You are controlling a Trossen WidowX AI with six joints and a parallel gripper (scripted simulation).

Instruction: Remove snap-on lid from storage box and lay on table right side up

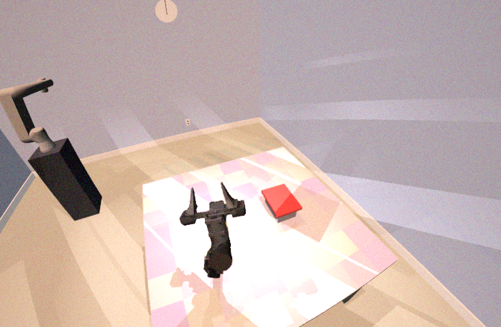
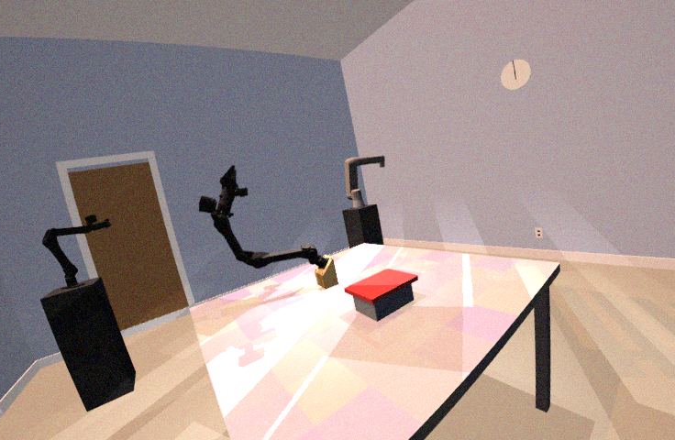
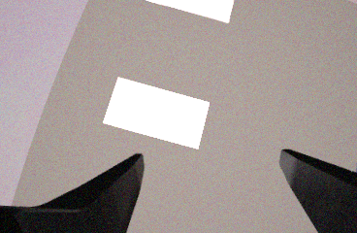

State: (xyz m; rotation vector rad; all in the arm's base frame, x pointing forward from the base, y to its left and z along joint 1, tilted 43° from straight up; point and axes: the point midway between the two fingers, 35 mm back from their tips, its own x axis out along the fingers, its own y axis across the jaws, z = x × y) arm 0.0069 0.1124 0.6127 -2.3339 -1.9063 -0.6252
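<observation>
Right now the red lid is 570 mm below my gripper tip, 480 mm ahead of it and 300 mm to the left of it. From my gripper tip the other things lie so: storage box (620 mm below, 480 mm ahead, 300 mm to the left).
</observation>
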